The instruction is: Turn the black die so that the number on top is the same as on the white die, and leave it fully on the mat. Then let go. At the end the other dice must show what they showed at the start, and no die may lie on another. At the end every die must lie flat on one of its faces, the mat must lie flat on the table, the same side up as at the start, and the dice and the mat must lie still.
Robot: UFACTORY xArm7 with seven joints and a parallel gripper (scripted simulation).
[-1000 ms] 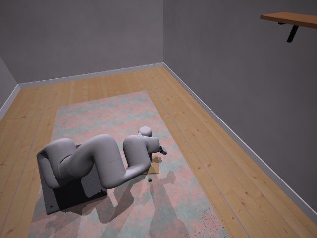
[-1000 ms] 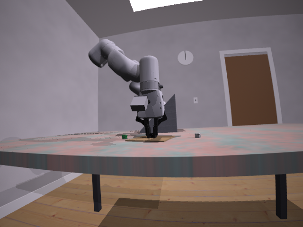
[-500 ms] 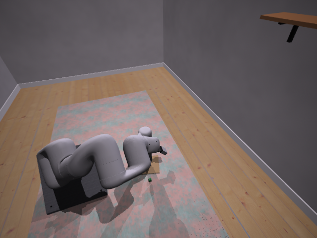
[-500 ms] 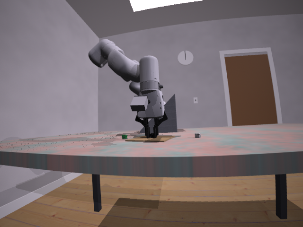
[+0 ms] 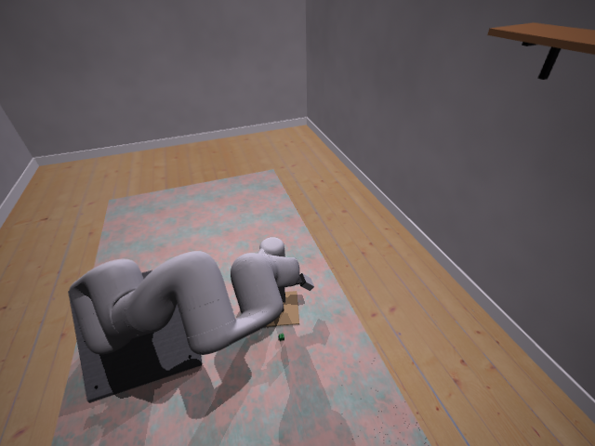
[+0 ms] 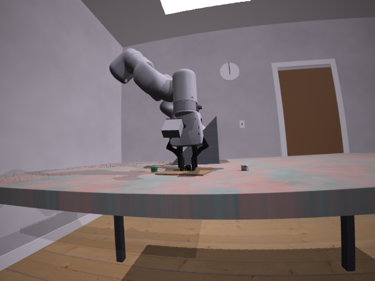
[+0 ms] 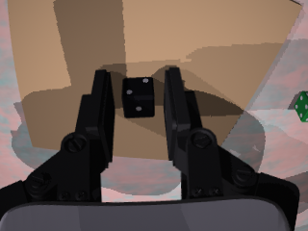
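Now: hand 1 cm above the black die. From my hand the other things lie so: green die (12 cm to the right, 2 cm below, 1 cm behind); tan mat (2 cm below); white die (16 cm to the left, 2 cm below).
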